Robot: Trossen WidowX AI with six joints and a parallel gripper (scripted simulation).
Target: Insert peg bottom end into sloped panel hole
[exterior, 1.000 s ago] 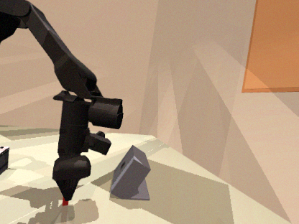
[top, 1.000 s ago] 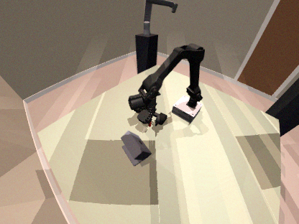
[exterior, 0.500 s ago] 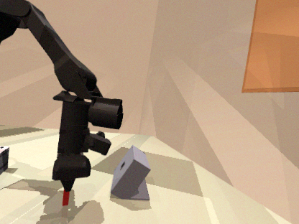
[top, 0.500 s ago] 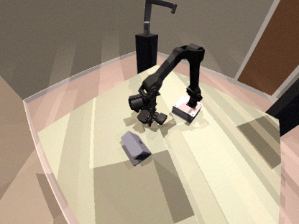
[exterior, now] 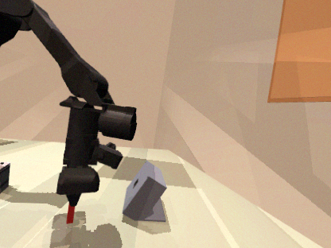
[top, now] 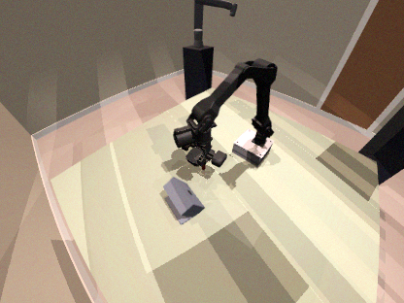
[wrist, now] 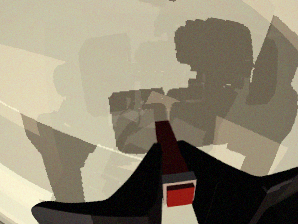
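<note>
My gripper tip is 17 cm short of the sloped grey panel and 5 cm to the right of it. From my gripper tip the other things lie so: red square peg (2 cm above).
</note>
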